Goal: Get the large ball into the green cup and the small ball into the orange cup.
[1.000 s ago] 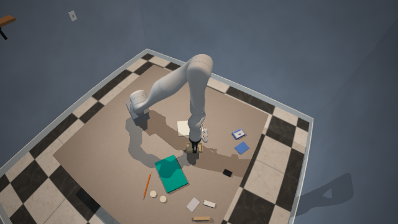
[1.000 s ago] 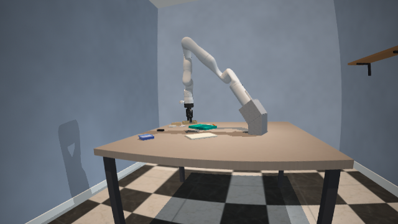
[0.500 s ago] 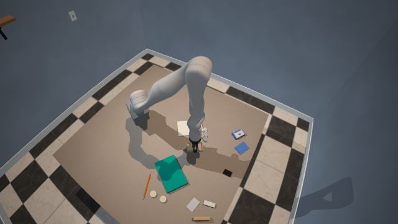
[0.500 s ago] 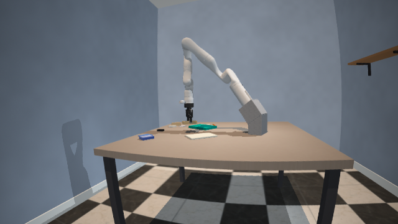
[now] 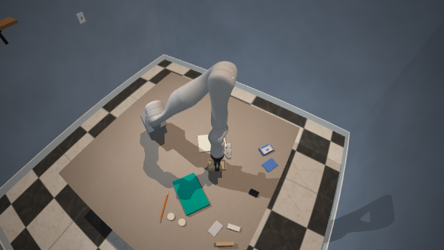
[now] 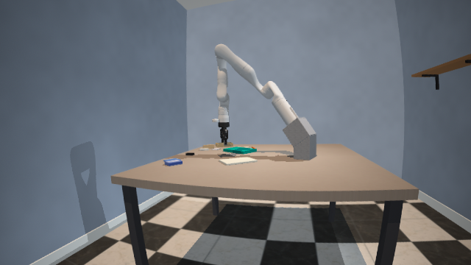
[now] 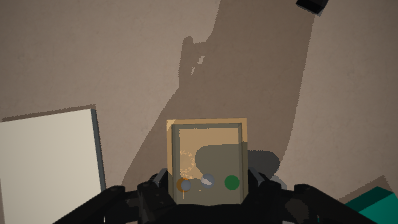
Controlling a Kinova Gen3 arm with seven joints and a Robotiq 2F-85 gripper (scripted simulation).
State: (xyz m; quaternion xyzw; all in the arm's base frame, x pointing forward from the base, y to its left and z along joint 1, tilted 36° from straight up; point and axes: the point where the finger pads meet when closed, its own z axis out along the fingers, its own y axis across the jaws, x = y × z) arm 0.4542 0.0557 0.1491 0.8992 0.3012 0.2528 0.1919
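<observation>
The covered wooden puzzle lies 20 mm below my hand. From my hand the other things lie so: teal book 40 mm behind, 220 mm to the right, 80 mm below; then cream pad 140 mm behind, 160 mm to the left, 90 mm below; then black block 280 mm ahead, 10 mm to the right, 80 mm below.
</observation>
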